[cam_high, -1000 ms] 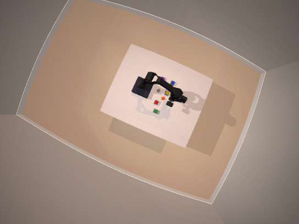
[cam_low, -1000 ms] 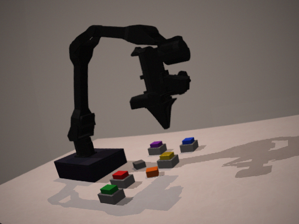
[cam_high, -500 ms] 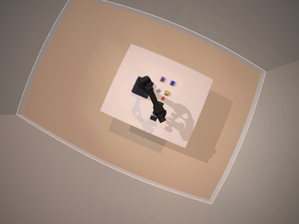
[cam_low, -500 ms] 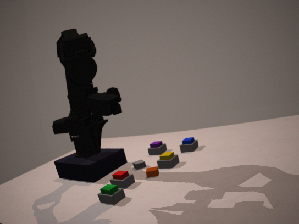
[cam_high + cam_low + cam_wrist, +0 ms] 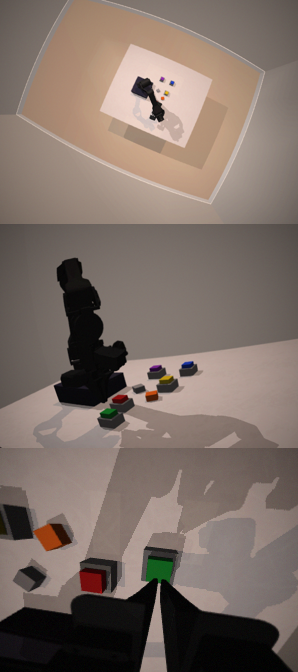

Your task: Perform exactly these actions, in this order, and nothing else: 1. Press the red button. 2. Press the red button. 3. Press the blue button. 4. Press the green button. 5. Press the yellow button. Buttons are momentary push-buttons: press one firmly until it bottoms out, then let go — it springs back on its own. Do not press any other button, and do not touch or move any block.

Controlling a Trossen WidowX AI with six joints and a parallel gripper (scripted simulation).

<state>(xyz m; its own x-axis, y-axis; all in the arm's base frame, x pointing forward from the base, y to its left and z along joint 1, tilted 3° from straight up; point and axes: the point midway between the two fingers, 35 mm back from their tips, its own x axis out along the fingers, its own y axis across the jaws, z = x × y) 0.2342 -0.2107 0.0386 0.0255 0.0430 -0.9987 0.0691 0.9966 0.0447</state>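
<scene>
Now: gripper tip 30 mm above the green button. Also, from my gripper tip: red button: 20 mm behind, 100 mm to the left, 30 mm below; yellow button: 50 mm ahead, 240 mm to the left, 30 mm below; orange block: 30 mm ahead, 170 mm to the left, 50 mm below.
</scene>
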